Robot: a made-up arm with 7 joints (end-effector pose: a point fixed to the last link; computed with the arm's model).
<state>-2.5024 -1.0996 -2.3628 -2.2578 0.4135 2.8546 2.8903</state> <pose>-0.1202 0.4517 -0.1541 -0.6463 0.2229 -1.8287</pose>
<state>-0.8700 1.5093 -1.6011 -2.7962 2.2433 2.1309 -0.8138</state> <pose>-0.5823 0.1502 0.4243 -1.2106 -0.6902 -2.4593</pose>
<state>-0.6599 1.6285 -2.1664 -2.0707 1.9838 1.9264 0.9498</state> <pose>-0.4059 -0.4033 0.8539 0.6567 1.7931 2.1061</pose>
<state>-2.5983 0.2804 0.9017 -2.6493 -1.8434 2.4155 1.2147</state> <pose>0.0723 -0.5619 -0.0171 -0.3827 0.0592 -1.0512</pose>
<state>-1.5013 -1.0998 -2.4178 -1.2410 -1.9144 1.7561 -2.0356</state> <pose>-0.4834 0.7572 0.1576 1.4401 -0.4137 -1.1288</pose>
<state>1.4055 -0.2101 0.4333 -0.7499 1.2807 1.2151 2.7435</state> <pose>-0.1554 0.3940 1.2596 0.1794 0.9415 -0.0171</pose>
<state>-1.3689 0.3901 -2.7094 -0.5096 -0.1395 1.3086 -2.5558</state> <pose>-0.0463 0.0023 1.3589 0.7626 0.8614 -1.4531</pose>
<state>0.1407 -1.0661 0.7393 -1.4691 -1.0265 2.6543 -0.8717</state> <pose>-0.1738 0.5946 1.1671 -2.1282 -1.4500 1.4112</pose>
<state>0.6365 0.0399 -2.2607 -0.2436 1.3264 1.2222 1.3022</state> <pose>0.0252 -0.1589 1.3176 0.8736 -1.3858 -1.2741</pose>
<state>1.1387 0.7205 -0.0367 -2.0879 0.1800 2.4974 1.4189</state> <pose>0.3755 0.5182 -0.1324 0.0533 0.0246 -0.3280</pose>
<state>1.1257 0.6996 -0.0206 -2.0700 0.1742 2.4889 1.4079</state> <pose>0.3809 0.5411 -0.1148 0.0868 0.0288 -0.3117</pose>
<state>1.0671 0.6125 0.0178 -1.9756 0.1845 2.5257 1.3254</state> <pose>0.4343 0.6227 -0.0168 0.3126 -0.0069 -0.2634</pose>
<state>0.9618 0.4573 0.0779 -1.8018 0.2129 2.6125 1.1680</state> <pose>0.5332 0.7128 0.2066 0.7165 -0.1539 -0.1660</pose>
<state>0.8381 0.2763 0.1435 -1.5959 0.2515 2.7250 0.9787</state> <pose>0.6149 0.7178 0.5145 1.1387 -0.4486 -0.0292</pose>
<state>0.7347 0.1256 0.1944 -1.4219 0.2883 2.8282 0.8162</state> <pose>0.6273 0.6437 0.7778 1.4276 -0.7907 0.0997</pose>
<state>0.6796 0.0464 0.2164 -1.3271 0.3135 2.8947 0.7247</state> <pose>0.6087 0.5782 0.9094 1.5552 -1.0145 0.1677</pose>
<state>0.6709 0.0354 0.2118 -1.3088 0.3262 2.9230 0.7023</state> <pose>0.6076 0.5605 0.9299 1.5814 -1.0728 0.1709</pose>
